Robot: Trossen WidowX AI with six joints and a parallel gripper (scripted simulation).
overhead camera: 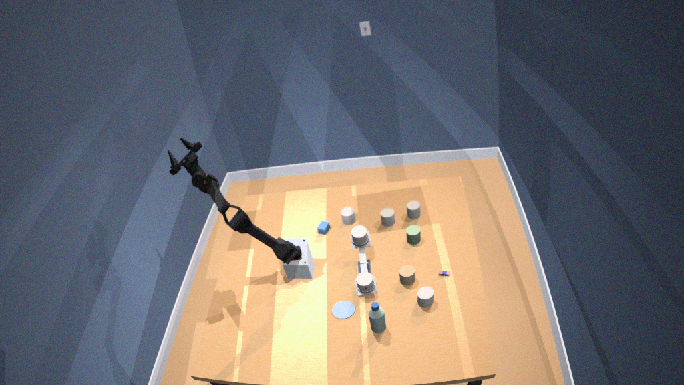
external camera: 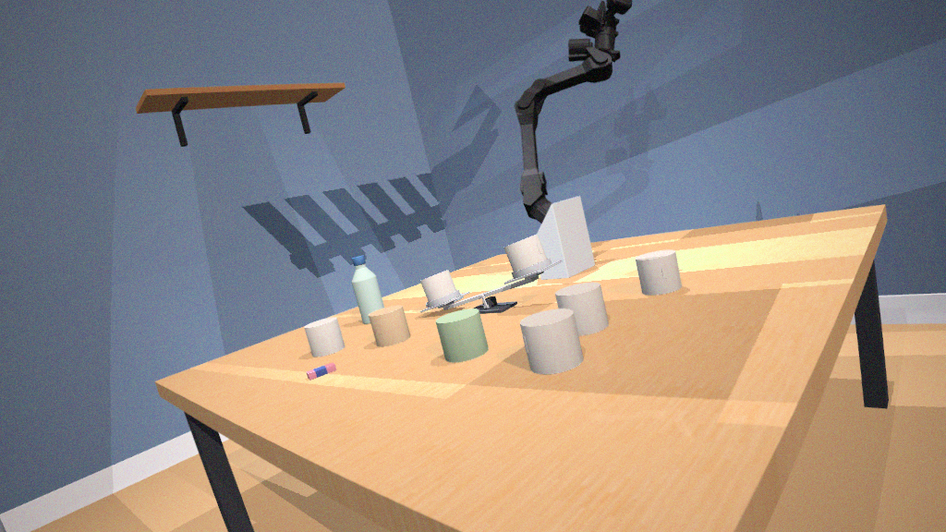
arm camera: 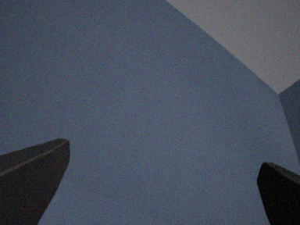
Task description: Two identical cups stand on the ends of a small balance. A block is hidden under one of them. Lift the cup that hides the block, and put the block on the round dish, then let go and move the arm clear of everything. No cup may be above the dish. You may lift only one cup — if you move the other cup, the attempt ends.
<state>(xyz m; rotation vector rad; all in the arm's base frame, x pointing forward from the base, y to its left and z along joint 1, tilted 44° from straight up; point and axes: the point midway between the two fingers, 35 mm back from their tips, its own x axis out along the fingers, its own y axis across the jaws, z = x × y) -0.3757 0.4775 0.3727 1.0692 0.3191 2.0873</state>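
Now: the grey block 740 mm ahead of my gripper tip, 700 mm below it and 220 mm to the right of it. Also, from my gripper tip: blue block: 730 mm below, 520 mm ahead, 200 mm to the left; then round pale-blue dish: 740 mm below, 640 mm ahead, 330 mm to the right; then small balance: 730 mm ahead, 710 mm below, 90 mm to the right.
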